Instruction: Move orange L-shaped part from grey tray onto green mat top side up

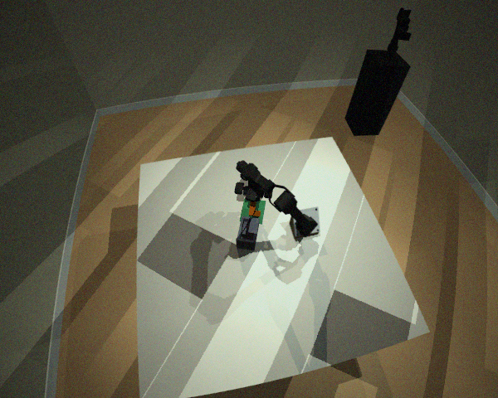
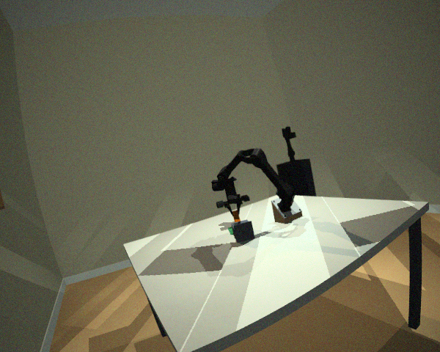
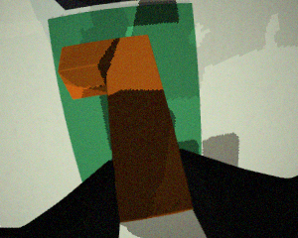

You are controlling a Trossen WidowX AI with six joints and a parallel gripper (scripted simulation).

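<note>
My gripper tip is 3 cm to the right of the orange l-shaped part, 3 cm above it and 1 cm past it. Also, from my gripper tip: green mat 9 cm below, 2 cm to the left.
</note>
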